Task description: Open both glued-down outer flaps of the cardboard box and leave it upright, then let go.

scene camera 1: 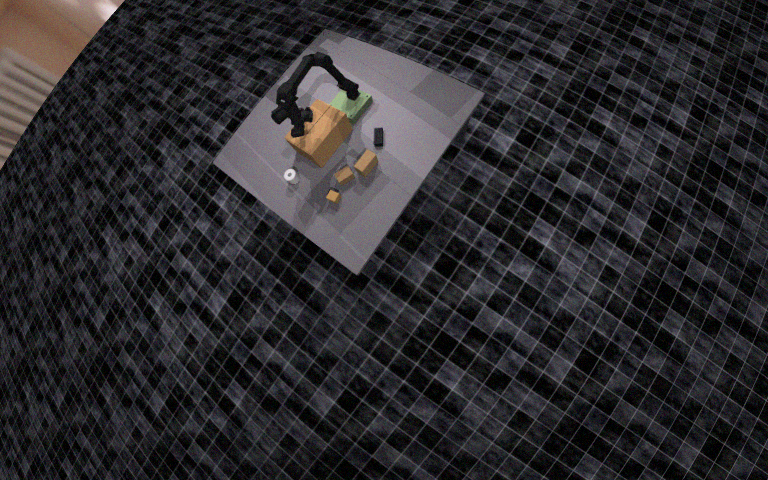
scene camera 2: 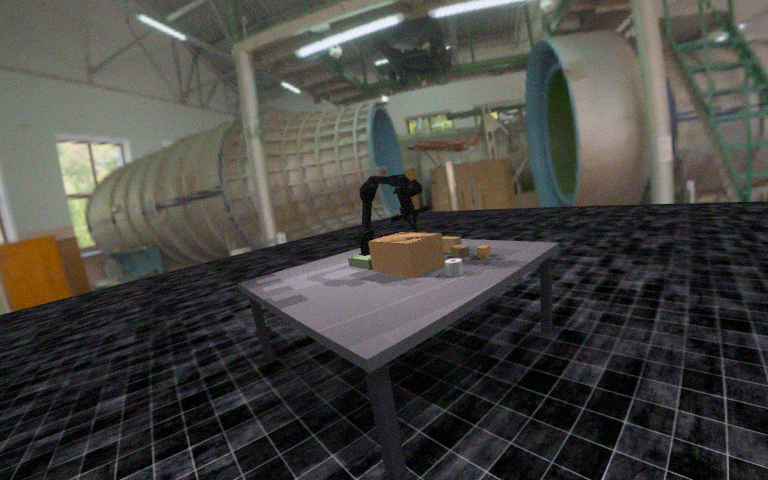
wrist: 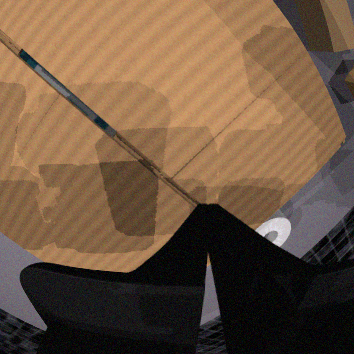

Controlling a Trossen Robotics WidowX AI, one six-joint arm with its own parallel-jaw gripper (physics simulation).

The gripper point(wrist: 206, 212) is shut and holds nothing. On the table rests a white ring point(wrist: 276, 228).
